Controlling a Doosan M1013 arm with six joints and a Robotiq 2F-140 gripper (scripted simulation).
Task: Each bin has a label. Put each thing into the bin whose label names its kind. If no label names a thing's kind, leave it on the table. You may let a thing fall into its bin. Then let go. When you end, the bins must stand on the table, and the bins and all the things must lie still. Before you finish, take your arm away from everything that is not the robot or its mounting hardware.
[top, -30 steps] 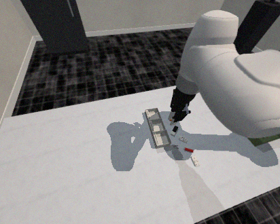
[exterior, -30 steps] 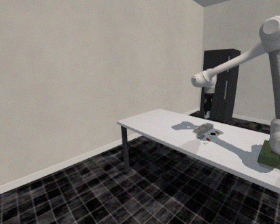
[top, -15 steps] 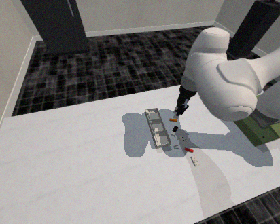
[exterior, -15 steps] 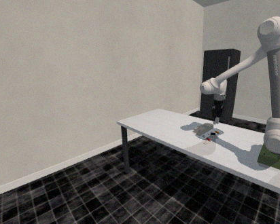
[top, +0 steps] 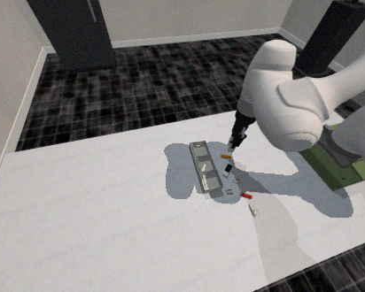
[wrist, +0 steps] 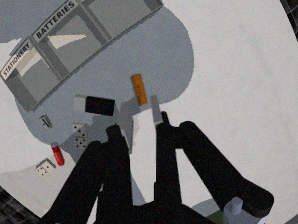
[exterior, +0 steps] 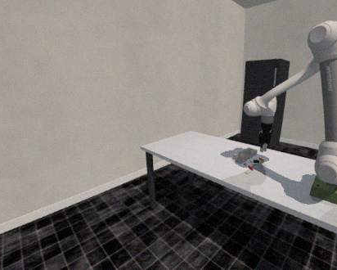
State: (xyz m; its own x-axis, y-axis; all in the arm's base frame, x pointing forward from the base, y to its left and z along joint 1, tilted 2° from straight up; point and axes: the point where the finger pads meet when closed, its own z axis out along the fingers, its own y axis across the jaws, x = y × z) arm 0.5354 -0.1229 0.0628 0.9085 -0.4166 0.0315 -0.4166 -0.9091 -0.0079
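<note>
Now: the orange battery 100 mm below my hand. Round my hand: grey piece (170 mm to the left, 100 mm below, 60 mm ahead); then small black piece (100 mm below, 80 mm to the left, 30 mm ahead); then grey bin tray (130 mm ahead, 90 mm below, 30 mm to the left).
</note>
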